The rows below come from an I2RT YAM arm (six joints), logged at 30 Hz.
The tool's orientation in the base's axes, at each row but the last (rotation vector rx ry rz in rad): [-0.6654, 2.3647, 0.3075]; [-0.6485, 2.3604, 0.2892]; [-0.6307, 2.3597, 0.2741]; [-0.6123, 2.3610, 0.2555]
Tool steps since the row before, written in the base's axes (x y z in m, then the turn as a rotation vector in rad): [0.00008, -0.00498, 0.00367, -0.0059, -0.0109, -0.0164]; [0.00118, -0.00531, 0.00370, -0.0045, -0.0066, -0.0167]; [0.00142, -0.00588, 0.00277, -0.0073, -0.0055, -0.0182]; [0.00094, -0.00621, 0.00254, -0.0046, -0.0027, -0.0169]
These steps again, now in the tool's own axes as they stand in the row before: [-0.00054, -0.00407, -0.00462, 0.0187, -0.0068, 0.0052]; [-0.00121, -0.00501, -0.00409, 0.0164, -0.0039, 0.0078]; [-0.00060, -0.00571, -0.00337, 0.0188, -0.0015, 0.0077]; [-0.00006, -0.00582, -0.00347, 0.0151, -0.0004, 0.0092]
